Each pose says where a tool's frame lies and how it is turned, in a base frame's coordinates. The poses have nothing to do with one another.
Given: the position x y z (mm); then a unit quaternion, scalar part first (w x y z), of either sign.
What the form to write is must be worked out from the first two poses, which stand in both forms.
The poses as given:
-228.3 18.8 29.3 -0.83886 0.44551 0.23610 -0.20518
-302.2 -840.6 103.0 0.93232 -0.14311 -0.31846 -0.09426
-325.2 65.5 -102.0 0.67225 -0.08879 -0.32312 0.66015
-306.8 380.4 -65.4 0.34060 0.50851 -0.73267 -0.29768
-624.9 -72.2 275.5 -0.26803 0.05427 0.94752 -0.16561
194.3 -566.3 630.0 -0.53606 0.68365 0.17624 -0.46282
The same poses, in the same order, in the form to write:
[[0.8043 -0.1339 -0.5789 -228.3], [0.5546 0.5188 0.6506 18.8], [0.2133 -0.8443 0.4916 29.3], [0 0 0 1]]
[[0.7794 0.2669 -0.5668 -302.2], [-0.0846 0.9413 0.3269 -840.6], [0.6208 -0.2068 0.7562 103.0], [0 0 0 1]]
[[-0.0804 -0.8302 -0.5517 -325.2], [0.9449 0.1126 -0.3072 65.5], [0.3172 -0.5460 0.7754 -102.0], [0 0 0 1]]
[[-0.2508 -0.5424 -0.8018 -306.8], [-0.9479 0.3056 0.0898 380.4], [0.1963 0.7826 -0.5908 -65.4], [0 0 0 1]]
[[-0.8504 0.0141 -0.5259 -624.9], [0.1916 0.9393 -0.2847 -72.2], [0.4899 -0.3429 -0.8015 275.5], [0 0 0 1]]
[[0.5095 -0.2552 -0.8218 194.3], [0.7372 -0.3632 0.5698 -566.3], [-0.4439 -0.8961 0.0031 630.0], [0 0 0 1]]

